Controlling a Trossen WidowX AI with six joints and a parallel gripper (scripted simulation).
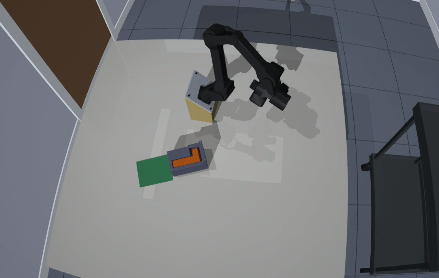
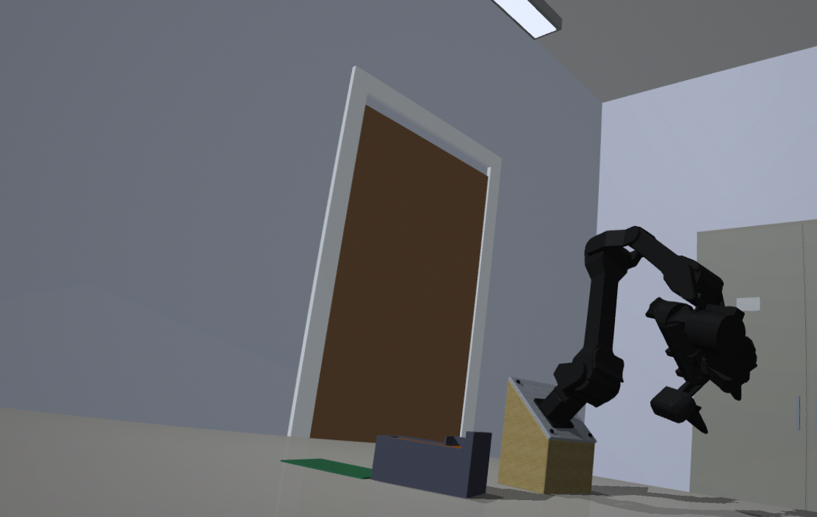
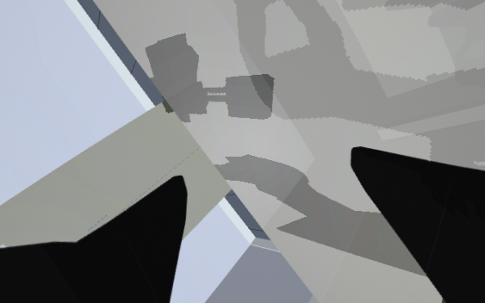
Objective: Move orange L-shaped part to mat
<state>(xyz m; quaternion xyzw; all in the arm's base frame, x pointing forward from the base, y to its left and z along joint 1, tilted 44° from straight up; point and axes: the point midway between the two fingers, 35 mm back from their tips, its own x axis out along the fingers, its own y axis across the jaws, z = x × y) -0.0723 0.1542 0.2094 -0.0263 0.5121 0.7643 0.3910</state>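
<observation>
The orange L-shaped part lies 350 mm ahead of my gripper tip, 280 mm to the right of it and 110 mm below it. Round my gripper tip: green mat 420 mm ahead, 430 mm to the right, 170 mm below.
</observation>
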